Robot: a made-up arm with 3 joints. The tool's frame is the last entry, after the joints. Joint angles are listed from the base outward.
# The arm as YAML. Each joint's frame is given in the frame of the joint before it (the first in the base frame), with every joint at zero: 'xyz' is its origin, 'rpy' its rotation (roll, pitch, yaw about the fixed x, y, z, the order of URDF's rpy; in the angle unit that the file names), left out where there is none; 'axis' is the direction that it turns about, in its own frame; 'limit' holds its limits. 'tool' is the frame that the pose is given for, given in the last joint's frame.
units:
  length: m
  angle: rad
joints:
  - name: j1
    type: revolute
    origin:
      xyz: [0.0, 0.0, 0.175]
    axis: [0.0, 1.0, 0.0]
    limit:
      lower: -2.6
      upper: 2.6
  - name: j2
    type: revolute
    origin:
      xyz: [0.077, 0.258, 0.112]
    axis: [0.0, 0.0, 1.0]
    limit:
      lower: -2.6
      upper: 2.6
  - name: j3
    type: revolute
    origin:
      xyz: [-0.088, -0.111, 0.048]
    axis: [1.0, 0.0, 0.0]
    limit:
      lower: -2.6
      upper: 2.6
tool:
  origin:
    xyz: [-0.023, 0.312, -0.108]
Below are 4 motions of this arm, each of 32 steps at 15 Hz.
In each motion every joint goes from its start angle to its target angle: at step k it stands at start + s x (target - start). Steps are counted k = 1, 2, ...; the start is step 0. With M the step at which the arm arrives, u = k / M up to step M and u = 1 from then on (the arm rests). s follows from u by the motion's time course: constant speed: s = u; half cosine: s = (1 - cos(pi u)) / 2; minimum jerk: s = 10 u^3 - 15 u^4 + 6 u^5.
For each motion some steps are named. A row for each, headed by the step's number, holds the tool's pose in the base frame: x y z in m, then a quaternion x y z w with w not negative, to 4 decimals.
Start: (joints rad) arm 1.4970 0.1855 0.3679
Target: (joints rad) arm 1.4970 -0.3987 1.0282
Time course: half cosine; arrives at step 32
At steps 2, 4, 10, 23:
2: 0.1678 0.4535 0.2590 0.1958 0.6782 -0.0614 0.7056
4: 0.1742 0.4556 0.2561 0.1970 0.6769 -0.0738 0.7054
10: 0.2156 0.4652 0.2368 0.2047 0.6631 -0.1534 0.7035
23: 0.3398 0.4491 0.1815 0.2288 0.5585 -0.3909 0.6950

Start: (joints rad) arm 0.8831 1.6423 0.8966
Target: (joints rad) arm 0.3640 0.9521 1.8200
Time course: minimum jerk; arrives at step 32
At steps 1, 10, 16, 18, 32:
1: 0.2074 0.1353 0.4525 0.5489 0.5493 0.4700 0.4196
10: 0.2250 0.1543 0.4879 0.5676 0.5625 0.4062 0.4432
16: 0.2492 0.1674 0.5405 0.6206 0.5514 0.2938 0.4738
18: 0.2545 0.1640 0.5570 0.6453 0.5369 0.2557 0.4796
32: 0.2493 0.1193 0.6033 0.7410 0.4546 0.1496 0.4710

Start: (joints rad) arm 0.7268 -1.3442 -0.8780
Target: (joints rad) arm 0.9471 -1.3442 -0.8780
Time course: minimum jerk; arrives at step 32
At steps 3, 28, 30, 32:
3: -0.0566 0.3673 0.0258 -0.5115 0.4996 -0.4082 0.5676
28: -0.0872 0.3673 0.0413 -0.5524 0.5576 -0.3509 0.5107
30: -0.0876 0.3673 0.0416 -0.5529 0.5584 -0.3500 0.5098
32: -0.0876 0.3673 0.0416 -0.5530 0.5585 -0.3499 0.5097

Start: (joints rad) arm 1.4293 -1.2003 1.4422
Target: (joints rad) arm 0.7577 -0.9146 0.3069
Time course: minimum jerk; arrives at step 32
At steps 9, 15, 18, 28, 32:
9: 0.4418 0.3920 0.1709 0.1213 0.1570 -0.6549 0.7292
15: 0.3855 0.4319 0.1736 0.0840 0.2152 -0.5938 0.7707
18: 0.3443 0.4525 0.1729 0.0544 0.2395 -0.5529 0.7962
28: 0.2416 0.4792 0.1603 -0.0296 0.2650 -0.4602 0.8468
32: 0.2368 0.4796 0.1593 -0.0340 0.2652 -0.4561 0.8488

